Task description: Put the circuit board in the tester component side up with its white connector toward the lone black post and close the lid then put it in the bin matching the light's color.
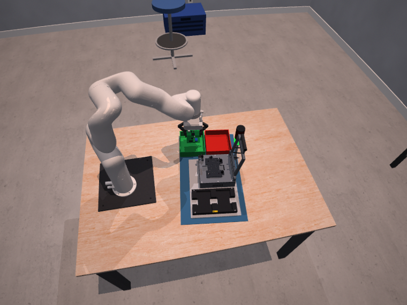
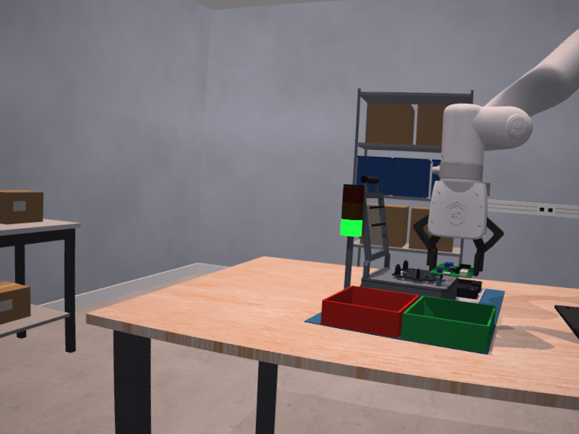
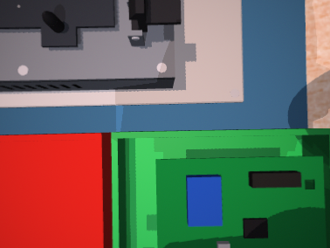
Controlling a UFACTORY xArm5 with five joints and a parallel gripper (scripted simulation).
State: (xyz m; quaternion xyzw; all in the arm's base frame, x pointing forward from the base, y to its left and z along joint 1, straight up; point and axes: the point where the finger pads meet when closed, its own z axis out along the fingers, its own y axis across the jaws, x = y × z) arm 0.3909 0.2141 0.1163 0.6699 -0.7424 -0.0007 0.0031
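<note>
My gripper is now 1 cm to the right of the green bin and 11 cm above it. From my hand the other things lie so: red bin: 14 cm ahead, 11 cm below; then lid: 20 cm ahead, 20 cm to the right, 6 cm above; then green circuit board: 1 cm below.
</note>
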